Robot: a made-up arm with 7 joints.
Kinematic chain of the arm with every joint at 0, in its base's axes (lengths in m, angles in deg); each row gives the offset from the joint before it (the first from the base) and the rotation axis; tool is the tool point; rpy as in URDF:
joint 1: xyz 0 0 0.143 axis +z
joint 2: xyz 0 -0.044 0.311 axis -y
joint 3: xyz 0 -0.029 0.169 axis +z
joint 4: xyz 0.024 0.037 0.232 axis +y
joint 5: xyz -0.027 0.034 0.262 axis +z
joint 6: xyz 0 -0.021 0.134 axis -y
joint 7: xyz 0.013 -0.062 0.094 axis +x
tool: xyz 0 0 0 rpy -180 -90 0
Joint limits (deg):
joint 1: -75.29..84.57
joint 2: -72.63..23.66
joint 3: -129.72..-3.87
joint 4: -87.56..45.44
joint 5: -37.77..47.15
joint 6: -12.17..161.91
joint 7: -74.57..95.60
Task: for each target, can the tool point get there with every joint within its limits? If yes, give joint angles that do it. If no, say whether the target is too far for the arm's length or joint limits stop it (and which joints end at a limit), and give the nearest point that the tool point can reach.
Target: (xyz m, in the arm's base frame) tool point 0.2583 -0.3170 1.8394
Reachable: no: too far | nearest point 0.1628 -0.1998 1.3273 | short by 0.534 m
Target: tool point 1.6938 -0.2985 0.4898
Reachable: no: too far | nearest point 0.8820 -0.1554 0.5301 | short by 0.825 m
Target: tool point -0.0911 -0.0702 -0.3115
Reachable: no: joint limits stop it (at a limit: joint 1, joint 2, joint 3, joint 4, joint 5) | nearest point 0.2630 -0.2839 0.2522 | short by 0.699 m
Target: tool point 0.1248 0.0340 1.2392
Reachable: yes | joints -32.83 -21.44 -44.84 -28.62 12.22 58.58 -47.76
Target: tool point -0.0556 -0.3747 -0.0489
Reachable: no: joint limits stop it (at a limit: joint 1, joint 2, joint 3, joint 4, joint 5) | nearest point 0.2465 -0.2838 0.2655 | short by 0.445 m
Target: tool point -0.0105 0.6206 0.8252
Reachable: yes | joints 67.98 -44.18 -110.75 -36.90 -23.51 74.06 81.20
